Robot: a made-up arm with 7 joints. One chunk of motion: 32 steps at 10 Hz.
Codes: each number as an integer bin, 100 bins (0 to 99) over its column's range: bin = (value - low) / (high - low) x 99, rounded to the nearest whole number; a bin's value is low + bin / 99 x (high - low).
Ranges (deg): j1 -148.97..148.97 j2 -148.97..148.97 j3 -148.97..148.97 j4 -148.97..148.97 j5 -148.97..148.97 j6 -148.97..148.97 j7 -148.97..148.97
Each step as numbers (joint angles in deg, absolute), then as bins.
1 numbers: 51.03 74.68 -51.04 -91.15 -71.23 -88.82 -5.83
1 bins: 66 74 33 19 26 20 48
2 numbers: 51.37 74.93 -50.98 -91.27 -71.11 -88.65 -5.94
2 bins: 67 74 33 19 26 20 48
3 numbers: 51.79 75.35 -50.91 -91.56 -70.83 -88.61 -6.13
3 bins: 67 75 33 19 26 20 47
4 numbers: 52.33 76.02 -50.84 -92.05 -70.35 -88.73 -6.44
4 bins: 67 75 33 19 26 20 47
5 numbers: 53.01 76.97 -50.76 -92.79 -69.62 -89.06 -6.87
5 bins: 67 75 33 19 26 20 47
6 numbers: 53.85 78.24 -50.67 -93.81 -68.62 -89.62 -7.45
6 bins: 67 75 33 18 27 20 47
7 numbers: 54.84 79.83 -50.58 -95.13 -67.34 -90.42 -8.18
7 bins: 68 76 33 18 27 19 47
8 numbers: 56.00 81.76 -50.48 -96.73 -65.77 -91.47 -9.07
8 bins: 68 77 33 17 28 19 46
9 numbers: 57.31 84.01 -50.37 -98.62 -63.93 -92.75 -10.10
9 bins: 69 77 33 17 28 19 46
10 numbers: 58.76 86.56 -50.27 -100.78 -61.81 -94.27 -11.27
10 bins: 69 78 33 16 29 18 46
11 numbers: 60.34 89.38 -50.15 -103.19 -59.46 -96.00 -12.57
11 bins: 70 79 33 15 30 18 45
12 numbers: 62.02 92.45 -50.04 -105.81 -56.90 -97.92 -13.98
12 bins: 70 80 33 14 31 17 45
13 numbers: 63.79 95.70 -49.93 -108.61 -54.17 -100.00 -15.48
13 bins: 71 81 33 13 32 16 44
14 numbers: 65.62 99.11 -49.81 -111.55 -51.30 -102.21 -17.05
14 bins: 71 82 33 12 32 16 44
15 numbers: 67.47 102.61 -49.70 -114.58 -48.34 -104.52 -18.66
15 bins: 72 84 33 11 33 15 43
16 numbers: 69.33 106.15 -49.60 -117.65 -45.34 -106.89 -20.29
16 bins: 73 85 33 10 34 14 43
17 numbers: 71.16 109.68 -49.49 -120.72 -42.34 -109.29 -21.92
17 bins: 73 86 33 9 35 13 42
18 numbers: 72.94 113.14 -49.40 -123.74 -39.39 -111.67 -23.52
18 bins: 74 87 33 8 36 12 42
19 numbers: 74.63 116.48 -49.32 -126.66 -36.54 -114.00 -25.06
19 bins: 74 88 33 7 37 12 41
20 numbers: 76.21 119.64 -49.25 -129.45 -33.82 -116.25 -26.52
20 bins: 75 89 33 6 38 11 41
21 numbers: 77.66 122.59 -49.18 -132.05 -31.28 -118.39 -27.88
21 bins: 75 90 33 6 39 10 40
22 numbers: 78.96 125.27 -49.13 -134.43 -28.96 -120.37 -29.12
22 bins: 76 91 33 5 40 10 40
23 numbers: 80.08 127.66 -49.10 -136.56 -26.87 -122.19 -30.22
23 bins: 76 92 33 4 41 9 39
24 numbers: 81.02 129.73 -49.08 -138.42 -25.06 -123.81 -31.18
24 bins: 76 93 33 4 41 8 39
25 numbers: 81.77 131.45 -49.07 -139.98 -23.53 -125.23 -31.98
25 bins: 77 93 33 3 42 8 39
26 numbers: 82.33 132.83 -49.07 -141.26 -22.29 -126.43 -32.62
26 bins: 77 94 33 3 42 7 39
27 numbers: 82.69 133.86 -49.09 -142.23 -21.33 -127.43 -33.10
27 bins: 77 94 33 2 42 7 39
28 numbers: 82.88 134.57 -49.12 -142.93 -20.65 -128.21 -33.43
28 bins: 77 94 33 2 43 7 38
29 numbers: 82.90 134.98 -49.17 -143.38 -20.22 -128.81 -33.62
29 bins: 77 94 33 2 43 7 38
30 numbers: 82.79 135.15 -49.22 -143.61 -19.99 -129.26 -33.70
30 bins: 77 94 33 2 43 7 38
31 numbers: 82.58 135.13 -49.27 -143.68 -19.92 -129.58 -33.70
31 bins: 77 94 33 2 43 6 38
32 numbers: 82.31 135.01 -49.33 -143.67 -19.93 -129.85 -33.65
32 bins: 77 94 33 2 43 6 38
